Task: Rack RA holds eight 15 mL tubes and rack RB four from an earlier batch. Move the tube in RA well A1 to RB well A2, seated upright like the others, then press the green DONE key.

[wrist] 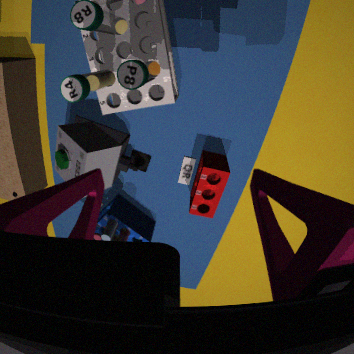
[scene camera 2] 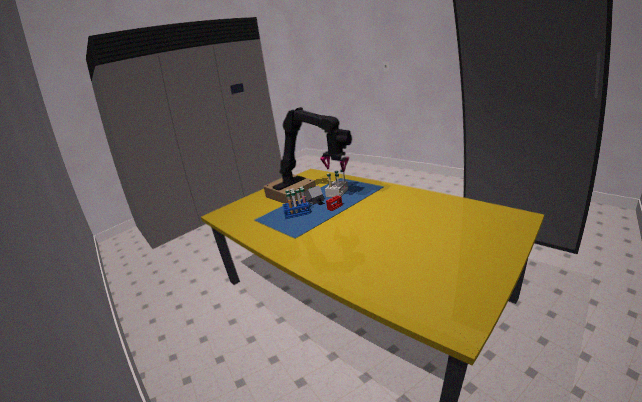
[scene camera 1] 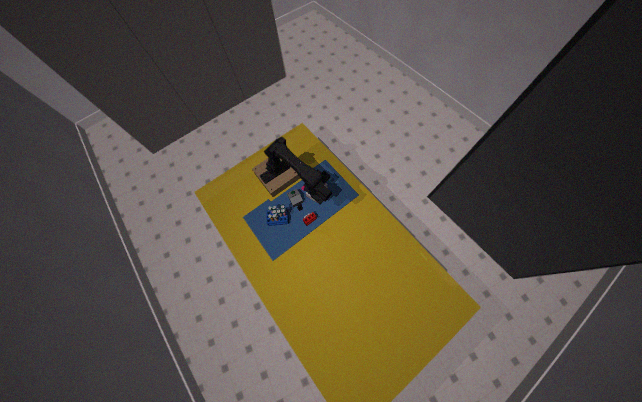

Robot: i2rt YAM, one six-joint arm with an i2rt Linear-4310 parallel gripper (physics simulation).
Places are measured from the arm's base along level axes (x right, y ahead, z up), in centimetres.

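Pixels of known places: gripper, fingertip midpoint: (wrist: 176, 176) (scene camera 2: 335, 170) (scene camera 1: 315, 195); arm's base at its link origin: (scene camera 2: 288, 183) (scene camera 1: 275, 171).
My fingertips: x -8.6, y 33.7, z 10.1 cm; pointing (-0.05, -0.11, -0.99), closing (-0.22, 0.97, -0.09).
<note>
For each thing: its top centre in the pictures, then the offset to it from my fingertips. "spot": a spot on its surface instead. Level surfaces: height alone.
- blue rack at its top centre: (wrist: 109, 243) (scene camera 2: 295, 204) (scene camera 1: 276, 215) dy -7.9, dx +23.9, dz -11.8 cm
- white rack at its top centre: (wrist: 123, 49) (scene camera 2: 336, 184) dy -8.1, dx -6.1, dz -11.8 cm
- P8 at a spot on its surface: (wrist: 132, 74) spot: dy -4.7, dx -4.8, dz -4.2 cm
- R4 at a spot on its surface: (wrist: 74, 88) spot: dy -9.2, dx -3.0, dz -4.2 cm
- green key at a spot on its surface: (wrist: 62, 159) spot: dy -13.8, dx +7.3, dz -9.5 cm
- grey box at its top centre: (wrist: 70, 172) (scene camera 2: 311, 186) (scene camera 1: 293, 194) dy -12.2, dx +8.1, dz -8.4 cm
- red three-hole block at its top centre: (wrist: 207, 194) (scene camera 2: 333, 198) (scene camera 1: 309, 217) dy +5.1, dx +8.7, dz -11.8 cm
- white label at a spot on its surface: (wrist: 187, 170) spot: dy +2.0, dx +8.7, dz -16.6 cm
- small dark part at a spot on its surface: (wrist: 139, 160) spot: dy -5.3, dx +8.7, dz -16.2 cm
- blue mat at its surface level: dz -16.8 cm
- yellow table at its surface level: dz -17.0 cm
My gripper (scene camera 2: 335, 169) (wrist: 176, 176) is open and empty, with magenta fingers pointing down above the white rack in scene camera 2. The blue rack (scene camera 1: 285, 223) (scene camera 2: 299, 214) (wrist: 134, 216) holds several green-capped tubes upright; I take it as RA, and well A1 cannot be made out. The white rack (scene camera 2: 334, 192) (wrist: 166, 75) matches RB and holds tubes with caps R8 (wrist: 86, 15), P8 (wrist: 132, 74) and R4 (wrist: 74, 88); a pink tube shows at the wrist view's top edge. The arm mostly hides this rack in scene camera 1. The green key (wrist: 62, 159) is on a grey box (scene camera 1: 295, 198) (scene camera 2: 315, 194).
A red three-hole block (scene camera 1: 310, 218) (scene camera 2: 334, 202) (wrist: 210, 185) stands near the mat's edge, beside a white label (wrist: 187, 170). A small dark part (wrist: 139, 160) sticks out from the grey box. The blue mat (scene camera 1: 274, 248) (scene camera 2: 295, 230) lies on the yellow table (scene camera 1: 370, 300) (scene camera 2: 410, 250).
</note>
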